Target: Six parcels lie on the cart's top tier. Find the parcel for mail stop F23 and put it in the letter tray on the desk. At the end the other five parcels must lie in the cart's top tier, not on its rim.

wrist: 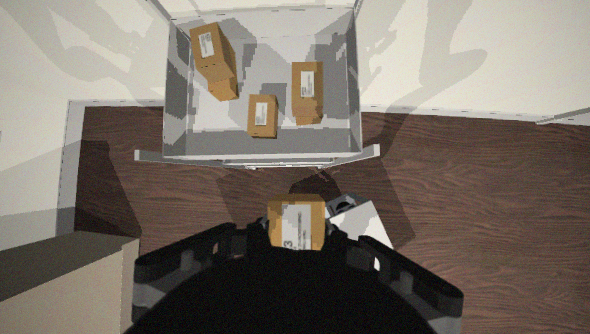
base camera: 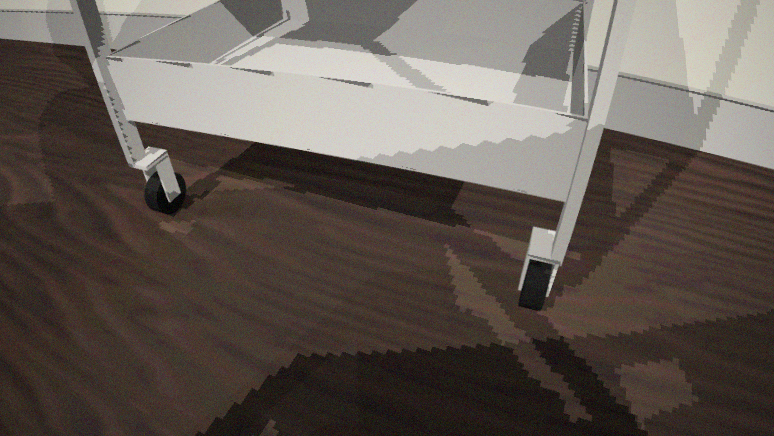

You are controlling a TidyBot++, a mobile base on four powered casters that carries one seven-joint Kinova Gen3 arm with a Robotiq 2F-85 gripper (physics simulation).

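Frame: origin at the arm's base, x left, y ahead, z down, level; metres.
Seen in the pictures: gripper, fingertip midpoint: (wrist: pixel 296 225).
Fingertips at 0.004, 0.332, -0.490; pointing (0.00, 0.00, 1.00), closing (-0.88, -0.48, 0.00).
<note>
A point is followed by its place in that frame, as x, y, z.
My gripper (wrist: pixel 296 225) {0.004, 0.332, -0.490} is shut on a brown parcel (wrist: pixel 320 220) {-0.020, 0.335, -0.516}, in front of the cart's near rim in the wrist view. The parcel's white label faces the camera; its mail stop is partly cut off and ends in "3". The cart's top tier (wrist: pixel 175 155) {0.235, 0.541, -0.299} holds the other parcels: a tilted parcel (wrist: pixel 214 60) {0.042, 0.653, -0.368} on a lower one (wrist: pixel 225 91) {0.061, 0.627, -0.307} at the left, a small parcel (wrist: pixel 262 116) {0.004, 0.529, -0.316} near the middle front, and a parcel (wrist: pixel 307 82) {-0.105, 0.532, -0.366} at the right with another brown part below it. Their labels are too small to read. The letter tray does not show.
The cart's lower tier (base camera: pixel 324 124) {0.023, 0.441, 0.238} and its casters (base camera: pixel 165 192) {0.224, 0.532, 0.362} (base camera: pixel 536 284) {-0.149, 0.362, 0.355} show in the base camera. A white box-like body (wrist: pixel 362 222) {-0.176, 0.081, 0.014} with a dark round part stands right of the held parcel. A beige furniture piece (wrist: pixel 75 285) {1.222, 0.324, 0.027} is at lower left. Walls stand behind the cart.
</note>
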